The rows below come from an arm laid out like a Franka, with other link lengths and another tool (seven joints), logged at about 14 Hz.
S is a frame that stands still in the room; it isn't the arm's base.
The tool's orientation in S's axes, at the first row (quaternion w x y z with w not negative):
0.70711, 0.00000, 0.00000, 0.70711
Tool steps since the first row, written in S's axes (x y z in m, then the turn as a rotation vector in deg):
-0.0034, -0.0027, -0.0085, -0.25, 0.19, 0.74
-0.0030, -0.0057, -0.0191, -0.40, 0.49, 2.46
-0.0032, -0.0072, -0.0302, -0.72, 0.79, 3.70
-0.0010, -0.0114, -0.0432, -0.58, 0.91, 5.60
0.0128, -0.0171, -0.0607, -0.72, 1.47, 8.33
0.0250, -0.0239, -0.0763, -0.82, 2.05, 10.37
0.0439, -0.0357, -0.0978, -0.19, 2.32, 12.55
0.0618, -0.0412, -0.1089, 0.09, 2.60, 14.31
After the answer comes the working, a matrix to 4 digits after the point.
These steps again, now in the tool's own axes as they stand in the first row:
-0.0027, 0.0034, -0.0085, 0.19, 0.25, 0.74
-0.0057, 0.0030, -0.0191, 0.49, 0.40, 2.46
-0.0072, 0.0032, -0.0302, 0.79, 0.72, 3.70
-0.0114, 0.0010, -0.0432, 0.91, 0.58, 5.60
-0.0171, -0.0128, -0.0607, 1.47, 0.72, 8.33
-0.0239, -0.0250, -0.0763, 2.05, 0.82, 10.37
-0.0357, -0.0439, -0.0978, 2.32, 0.19, 12.55
-0.0412, -0.0618, -0.1089, 2.60, -0.09, 14.31

The tool's axes in the first row as the columns of a matrix, in S's axes (rounded; the answer above uses it unrounded):
0.0000, -1.0000, 0.0000
1.0000, 0.0000, 0.0000
0.0000, 0.0000, 1.0000

